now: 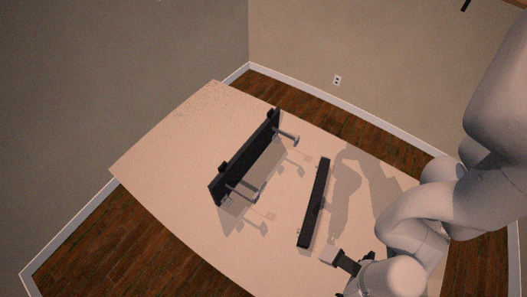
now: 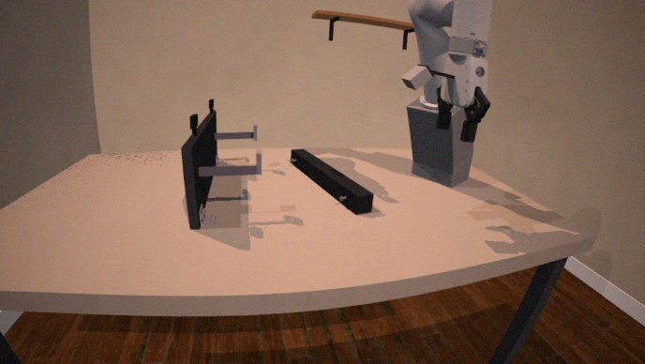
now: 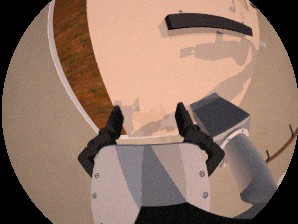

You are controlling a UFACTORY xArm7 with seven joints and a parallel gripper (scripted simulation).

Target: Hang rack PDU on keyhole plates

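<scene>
The rack PDU lies 240 mm to the right of my hand, 240 mm ahead of it and 190 mm below it. From my hand the other things lie so: black upright panel: 530 mm ahead, 220 mm to the right, 130 mm below.
</scene>
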